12 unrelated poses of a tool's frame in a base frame.
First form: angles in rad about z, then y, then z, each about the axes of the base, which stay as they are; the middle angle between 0 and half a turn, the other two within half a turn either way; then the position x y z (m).
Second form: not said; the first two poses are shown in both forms.
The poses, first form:
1: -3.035, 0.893, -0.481, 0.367, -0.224, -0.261
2: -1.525, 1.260, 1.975, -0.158, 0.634, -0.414
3: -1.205, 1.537, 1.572, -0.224, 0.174, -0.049
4: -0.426, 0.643, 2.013, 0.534, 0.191, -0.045
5: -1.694, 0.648, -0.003, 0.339, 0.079, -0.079
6: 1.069, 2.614, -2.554, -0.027, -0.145, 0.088
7: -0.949, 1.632, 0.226, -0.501, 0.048, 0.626
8: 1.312, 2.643, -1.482, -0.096, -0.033, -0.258
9: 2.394, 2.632, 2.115, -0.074, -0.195, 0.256
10: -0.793, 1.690, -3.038, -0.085, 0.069, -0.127
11: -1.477, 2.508, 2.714, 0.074, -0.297, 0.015
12: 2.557, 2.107, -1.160, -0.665, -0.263, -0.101
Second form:
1: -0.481, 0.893, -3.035, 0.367, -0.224, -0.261
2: 1.975, 1.260, -1.525, -0.158, 0.634, -0.414
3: 1.572, 1.537, -1.205, -0.224, 0.174, -0.049
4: 2.013, 0.643, -0.426, 0.534, 0.191, -0.045
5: -0.003, 0.648, -1.694, 0.339, 0.079, -0.079
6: -2.554, 2.614, 1.069, -0.027, -0.145, 0.088
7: 0.226, 1.632, -0.949, -0.501, 0.048, 0.626
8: -1.482, 2.643, 1.312, -0.096, -0.033, -0.258
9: 2.115, 2.632, 2.394, -0.074, -0.195, 0.256
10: -3.038, 1.690, -0.793, -0.085, 0.069, -0.127
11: 2.714, 2.508, -1.477, 0.074, -0.297, 0.015
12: -1.160, 2.107, 2.557, -0.665, -0.263, -0.101
